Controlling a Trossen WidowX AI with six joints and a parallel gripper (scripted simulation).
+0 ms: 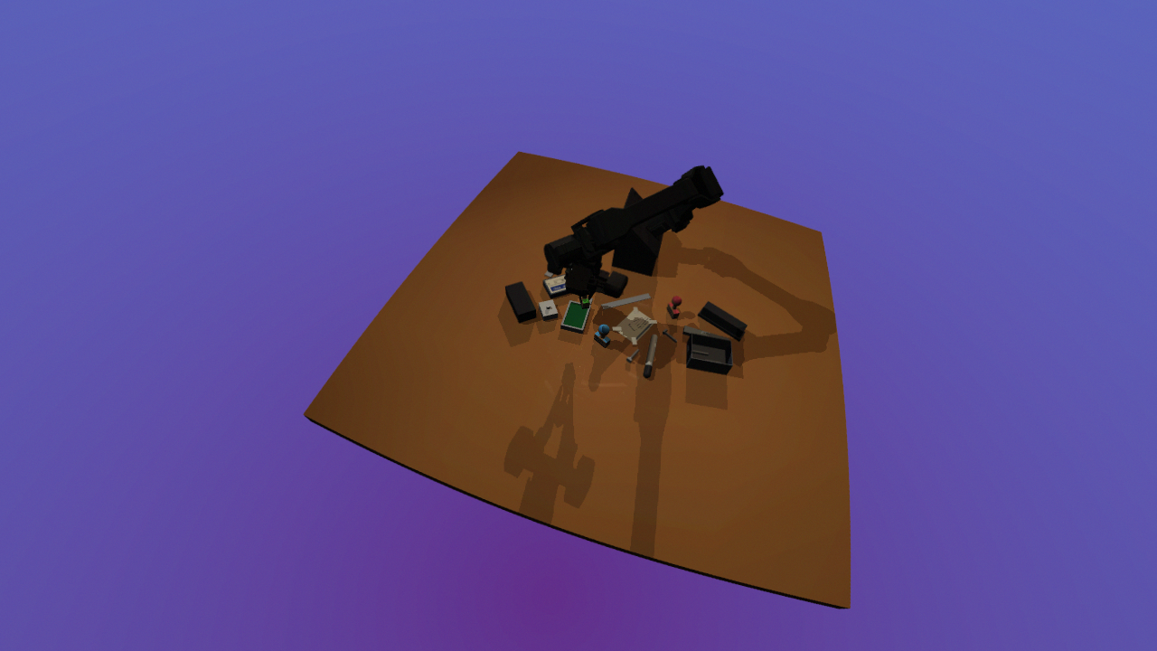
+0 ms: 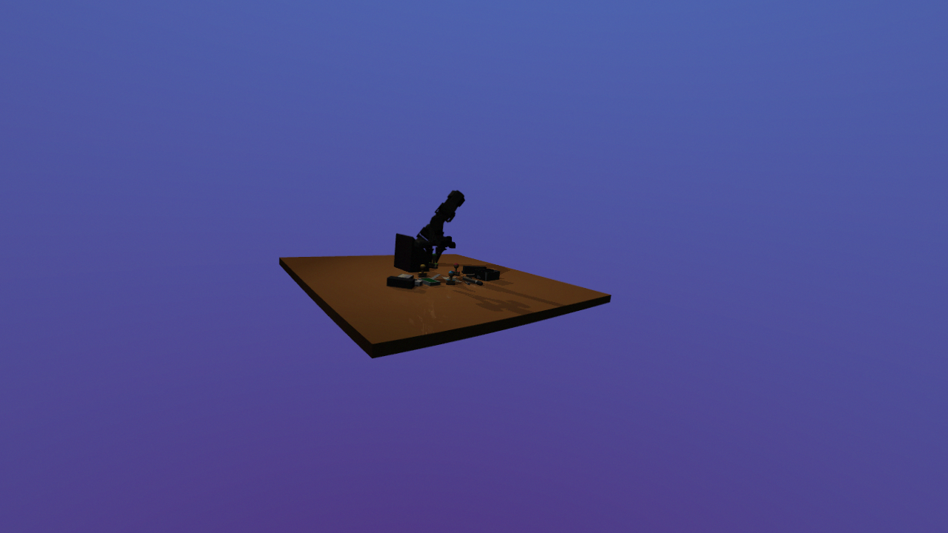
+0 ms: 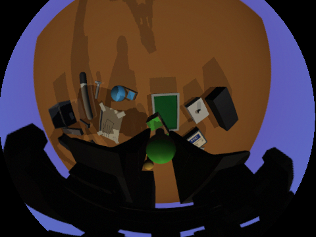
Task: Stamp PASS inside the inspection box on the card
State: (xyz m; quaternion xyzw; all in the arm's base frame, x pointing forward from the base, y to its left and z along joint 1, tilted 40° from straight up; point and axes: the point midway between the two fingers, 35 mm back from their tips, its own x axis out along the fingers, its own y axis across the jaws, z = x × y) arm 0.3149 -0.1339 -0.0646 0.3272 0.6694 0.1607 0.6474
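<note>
My gripper tip is 2 cm past the cream card, 14 cm to the right of it and 10 cm above it. Also, from my gripper tip: blue-knobbed stamp: 6 cm ahead, 6 cm to the left, 7 cm below; green ink pad: 2 cm to the right, 9 cm below; green-knobbed PASS stamp: right at my gripper tip.
</note>
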